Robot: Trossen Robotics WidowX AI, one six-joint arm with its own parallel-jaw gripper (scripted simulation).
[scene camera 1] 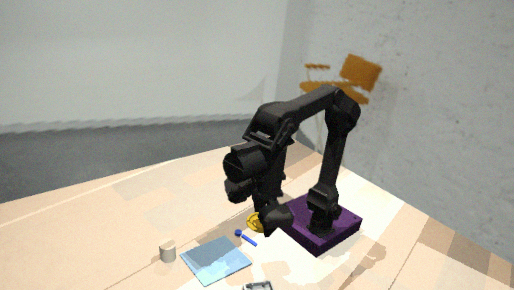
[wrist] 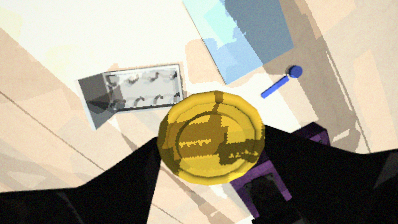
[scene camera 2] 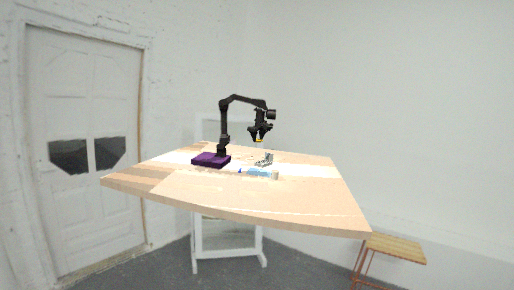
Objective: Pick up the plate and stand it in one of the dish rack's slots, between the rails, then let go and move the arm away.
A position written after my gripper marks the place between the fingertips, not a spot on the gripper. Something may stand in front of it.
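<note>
A yellow plate point(wrist: 209, 138) is held by my gripper point(scene camera 1: 262, 225), and the wrist view shows the gripper point(wrist: 210, 136) as well. There is also a grey dish rack point(wrist: 103, 95).
</note>
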